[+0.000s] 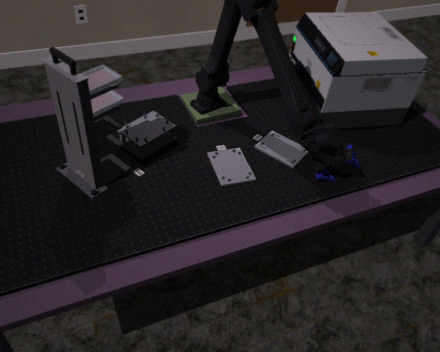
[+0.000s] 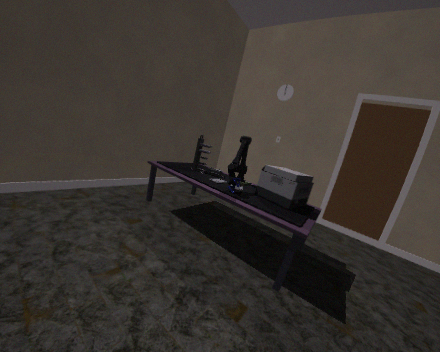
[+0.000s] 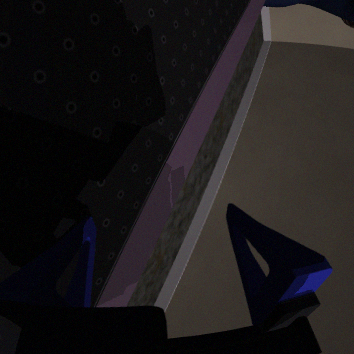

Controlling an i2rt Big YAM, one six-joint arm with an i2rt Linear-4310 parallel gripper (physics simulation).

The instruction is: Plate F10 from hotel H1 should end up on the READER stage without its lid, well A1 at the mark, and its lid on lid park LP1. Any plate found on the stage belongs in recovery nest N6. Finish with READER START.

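Pixels of known places: gripper, fingertip midpoint: (image 1: 347, 174) (image 2: 235, 190) (image 3: 159, 216); arm's base at its link origin: (image 1: 208, 105).
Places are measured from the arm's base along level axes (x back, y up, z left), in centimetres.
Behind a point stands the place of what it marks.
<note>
My gripper (image 1: 340, 165) (image 2: 234, 185) @(x -57.9, y 3.1, z 16.7 cm) (image 3: 159, 216) @(x -57.9, y 3.1, z 16.7 cm) is open and empty, its blue fingers spread low over the mat near the table's front edge, right of a grey rectangular pad. The hotel (image 1: 87, 140) @(x -21.2, y 18.6, z -54.8 cm) (image 2: 199, 152) stands upright at the left. Two pinkish plates, an upper plate (image 1: 104, 79) @(x -14.1, y 31.3, z -45.4 cm) and a lower plate (image 1: 108, 102) @(x -14.7, y 24.2, z -45.3 cm), sit on its upper shelves; their names cannot be read. The white reader (image 1: 350, 97) @(x -36.4, y 14.0, z 36.6 cm) (image 2: 285, 184) @(x -42.9, y 18.1, z 52.7 cm) stands at the right with a green light lit. Its stage does not show. Which pad is LP1 and which holder is N6 cannot be told.
One grey pad (image 1: 231, 167) @(x -34.0, y -0.1, z -12.8 cm) lies front centre; the other pad (image 1: 281, 148) @(x -34.7, y 0.0, z 8.7 cm) lies angled beside the forearm. A raised dark holder with a pinned grey top (image 1: 148, 129) @(x -8.6, y 4.8, z -30.3 cm) stands right of the hotel. The arm's green base plate (image 1: 232, 111) @(x -8.3, y 0.3, z 5.9 cm) is at the back. The table has a purple edge (image 1: 210, 244) @(x -55.5, y -2.4, z -35.2 cm) (image 3: 192, 137) @(x -68.8, y -2.4, z 26.8 cm).
</note>
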